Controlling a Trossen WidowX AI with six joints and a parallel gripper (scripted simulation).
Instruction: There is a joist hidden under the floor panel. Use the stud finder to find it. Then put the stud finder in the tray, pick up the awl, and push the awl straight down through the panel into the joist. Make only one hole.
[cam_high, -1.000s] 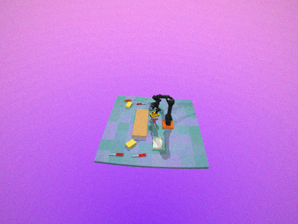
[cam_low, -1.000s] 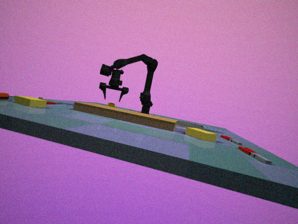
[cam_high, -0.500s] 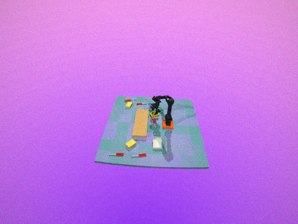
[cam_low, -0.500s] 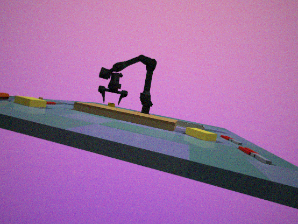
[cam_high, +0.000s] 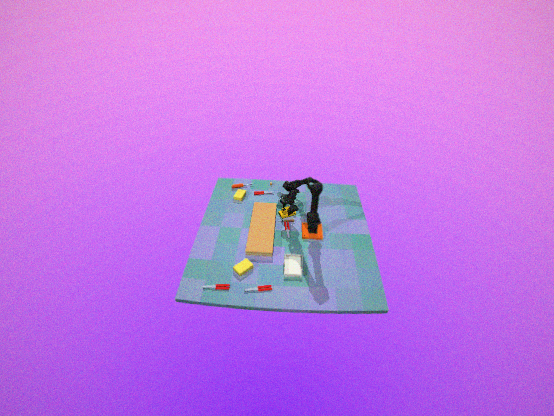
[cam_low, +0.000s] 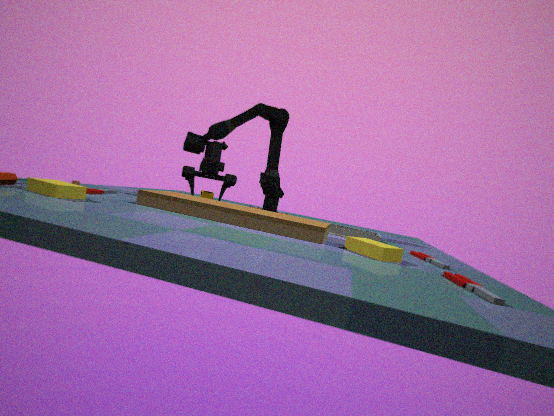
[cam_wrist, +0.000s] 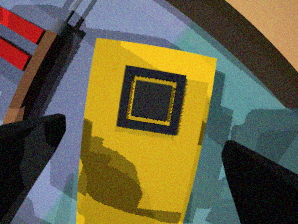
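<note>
Right now the yellow stud finder is 1 cm above my gripper tip. Also, from my gripper tip: white tray: 51 cm to the left, 2 cm below, 2 cm behind; then awl: 8 cm to the left, 2 cm below, 1 cm ahead.
</note>
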